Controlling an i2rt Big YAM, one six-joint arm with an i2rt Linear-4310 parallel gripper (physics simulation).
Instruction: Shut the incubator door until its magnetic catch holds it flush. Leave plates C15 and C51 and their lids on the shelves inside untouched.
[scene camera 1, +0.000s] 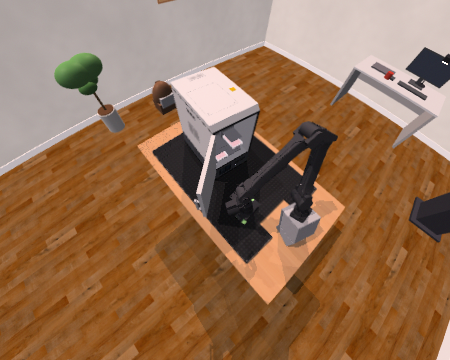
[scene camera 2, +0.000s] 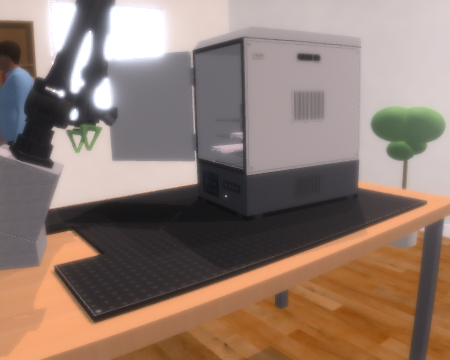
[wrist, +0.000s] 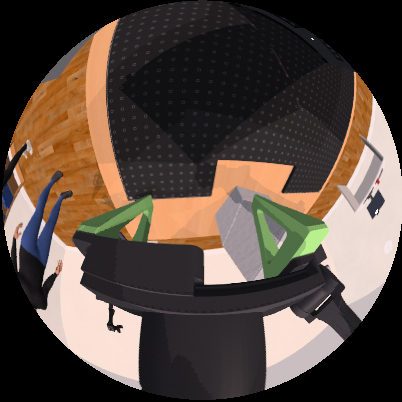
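Seen in the pictures: gripper, between the fingertips: (scene camera 1: 249, 214) (scene camera 2: 82, 151) (wrist: 202, 199); arm's base, origin of its link: (scene camera 1: 300, 213) (scene camera 2: 29, 158).
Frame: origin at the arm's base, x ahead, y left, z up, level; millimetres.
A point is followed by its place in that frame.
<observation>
The white incubator (scene camera 1: 212, 102) @(x 739, y -21, z 317 mm) (scene camera 2: 305, 135) @(x 750, y -239, z 2 mm) stands on the black mat. Its door (scene camera 1: 206, 175) @(x 459, y 296, z 258 mm) (scene camera 2: 152, 107) @(x 500, y 235, z 98 mm) stands wide open, swung out from the hinge side, with a small handle (scene camera 1: 197, 203) @(x 458, y 382, z 55 mm) near its free edge. Inside, pale pink-white plates (scene camera 1: 235, 143) (scene camera 2: 227, 148) lie on the shelves; their labels are too small to read. My gripper (scene camera 1: 248, 211) @(x 220, y 207, z -26 mm) (scene camera 2: 83, 146) @(x 220, y 207, z -26 mm) (wrist: 202, 199) @(x 220, y 207, z -26 mm) is open and empty, its green fingers wide apart. It is over the mat on the opening side of the door, near the free edge, apart from the door in scene camera 1.
The black perforated mat (scene camera 1: 250, 242) @(x 102, y 281, z -232 mm) (scene camera 2: 150, 270) @(x 141, y -298, z -232 mm) (wrist: 200, 75) @(x 340, y 179, z -232 mm) lies on the wooden table (scene camera 1: 270, 270) @(x -106, y 324, z -245 mm) (scene camera 2: 280, 285) @(x 345, y -485, z -272 mm). The grey arm base block (scene camera 1: 298, 229) @(x -36, y 103, z 25 mm) (scene camera 2: 20, 210) @(x -52, y -64, z -107 mm) stands at the table's near end. A potted plant (scene camera 1: 80, 70) (scene camera 2: 407, 125) stands beyond the table.
</observation>
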